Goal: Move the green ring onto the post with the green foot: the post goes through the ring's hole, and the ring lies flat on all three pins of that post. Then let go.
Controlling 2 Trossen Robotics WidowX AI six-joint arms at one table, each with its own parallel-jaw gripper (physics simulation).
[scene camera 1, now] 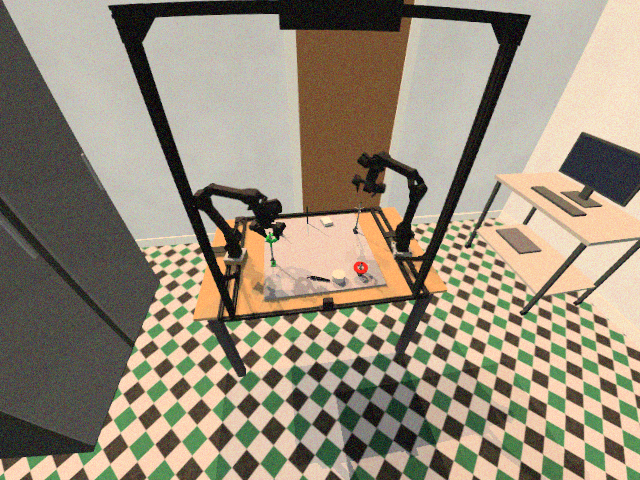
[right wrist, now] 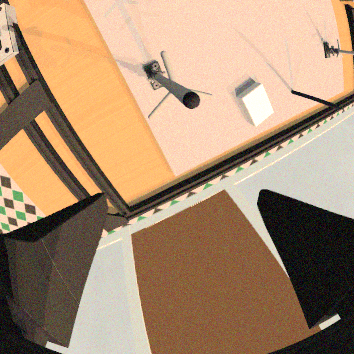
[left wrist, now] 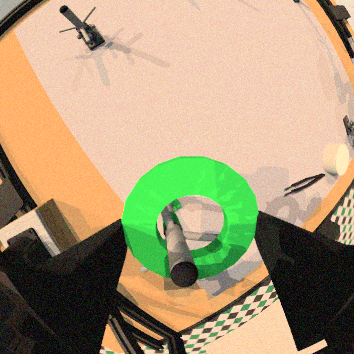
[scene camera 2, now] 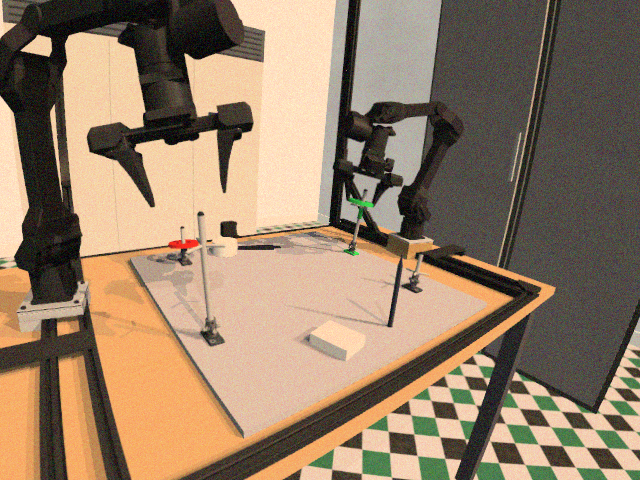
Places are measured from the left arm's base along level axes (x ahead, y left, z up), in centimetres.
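Where they show: left gripper, fingertip midpoint: (scene camera 1: pixel 272 238) (left wrist: pixel 190 223) (scene camera 2: pixel 360 204); right gripper, fingertip midpoint: (scene camera 1: pixel 364 194) (right wrist: pixel 184 199) (scene camera 2: pixel 189 200); left arm's base at its link origin: (scene camera 1: pixel 235 253) (left wrist: pixel 30 252) (scene camera 2: pixel 411 236); right arm's base at its link origin: (scene camera 1: pixel 402 248) (scene camera 2: pixel 55 294).
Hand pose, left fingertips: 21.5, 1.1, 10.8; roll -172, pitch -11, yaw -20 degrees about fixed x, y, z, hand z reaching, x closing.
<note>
Each offset is from my left fingertips to the centre of the thing, as dx, dy, dz. "pt": to the spot under its first point.
The green ring {+0.0, +0.1, +0.5} (scene camera 1: pixel 271 238) (scene camera 2: pixel 360 202) (left wrist: pixel 190 175) is around the upper part of the post with the green foot (scene camera 1: pixel 272 253) (scene camera 2: pixel 356 232) (left wrist: pixel 177 250). The post's tip sticks up through the hole, off-centre in the left wrist view. A pin shows through the hole; whether the ring touches all three pins cannot be told. The left gripper (scene camera 2: pixel 362 200) (left wrist: pixel 190 216) is shut on the ring, a finger at each side. The right gripper (scene camera 1: pixel 369 192) (scene camera 2: pixel 188 198) (right wrist: pixel 183 194) is open and empty, high over the other side of the table.
A red ring {+44.9, -7.2, -10.5} (scene camera 1: pixel 360 268) (scene camera 2: pixel 183 243) sits on another post. A tall grey post {pt +45.3, +28.6, -4.3} (scene camera 2: pixel 204 279) (right wrist: pixel 172 89), a short post {pt -2.1, +22.9, -10.0} (scene camera 2: pixel 417 268), a dark upright stick {+14.0, +34.4, -8.1} (scene camera 2: pixel 395 294), a white block {+26.0, +36.0, -14.1} (scene camera 2: pixel 337 339), a cream cylinder {+33.9, -11.1, -13.3} (scene camera 1: pixel 338 276) (left wrist: pixel 336 159) and dark tweezers {+23.8, -11.9, -14.6} (scene camera 1: pixel 318 279) (left wrist: pixel 305 185) are on the mat.
</note>
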